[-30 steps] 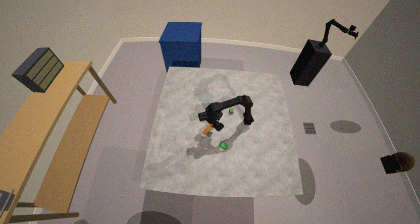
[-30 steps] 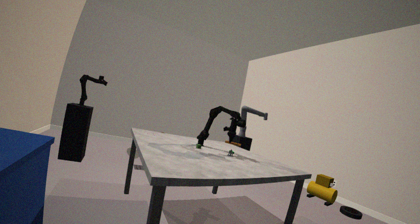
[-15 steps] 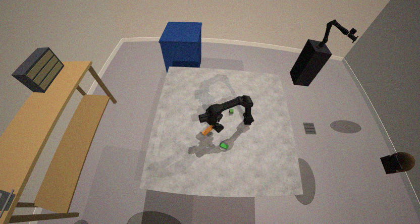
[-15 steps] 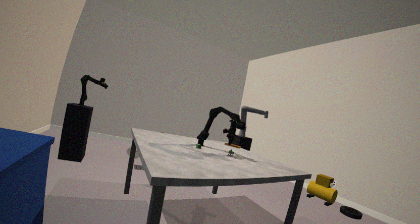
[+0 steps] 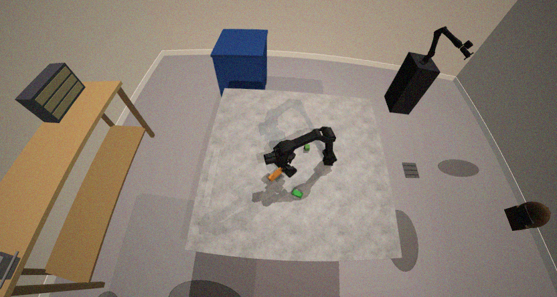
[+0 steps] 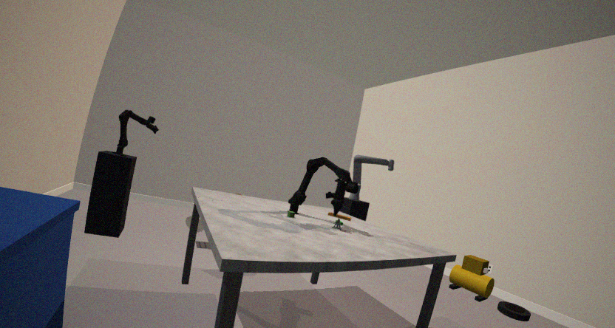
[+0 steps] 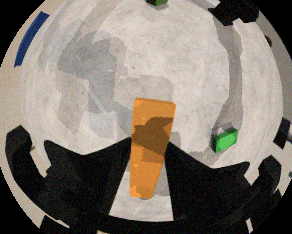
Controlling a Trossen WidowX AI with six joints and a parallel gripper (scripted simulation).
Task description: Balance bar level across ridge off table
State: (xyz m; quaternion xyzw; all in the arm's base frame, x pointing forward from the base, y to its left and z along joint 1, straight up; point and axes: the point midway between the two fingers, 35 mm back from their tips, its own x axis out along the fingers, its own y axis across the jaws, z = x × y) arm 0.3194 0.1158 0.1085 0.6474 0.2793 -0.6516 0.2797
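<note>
Right now my gripper tip is 2 cm short of the orange bar and 2 cm to the right of it. Round my gripper tip: green cube (17 cm behind, 21 cm to the right, 6 cm below).
</note>
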